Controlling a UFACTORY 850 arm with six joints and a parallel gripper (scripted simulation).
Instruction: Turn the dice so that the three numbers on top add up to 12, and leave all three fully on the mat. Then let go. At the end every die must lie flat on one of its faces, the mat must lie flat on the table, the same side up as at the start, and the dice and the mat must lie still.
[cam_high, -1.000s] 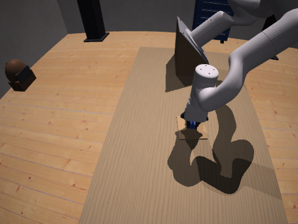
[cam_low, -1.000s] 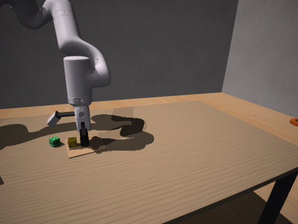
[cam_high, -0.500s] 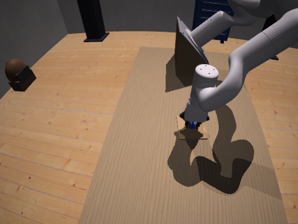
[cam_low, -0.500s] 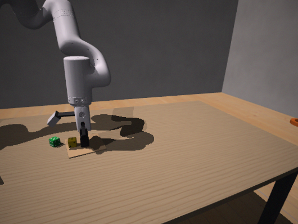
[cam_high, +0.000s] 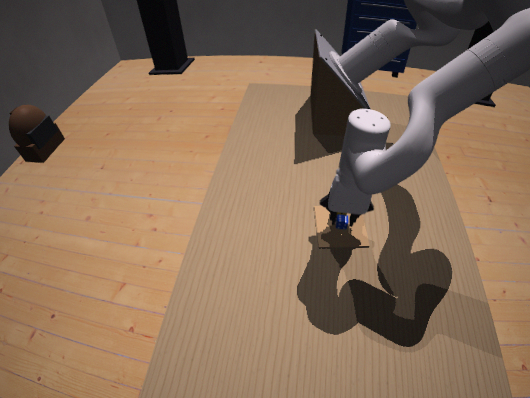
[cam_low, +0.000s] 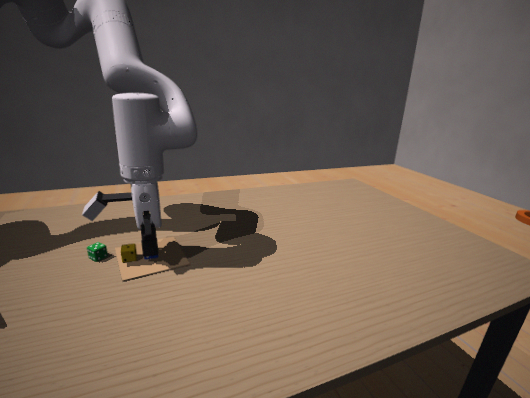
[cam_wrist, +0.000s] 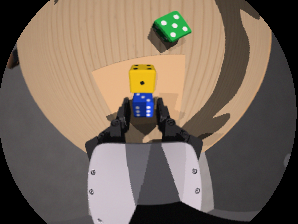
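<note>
The blue die lies 20 mm below my hand. From my hand the other things lie so: yellow die (50 mm behind, 20 mm below); tan mat (40 mm below); green die (110 mm behind, 30 mm to the left, 20 mm below).
</note>
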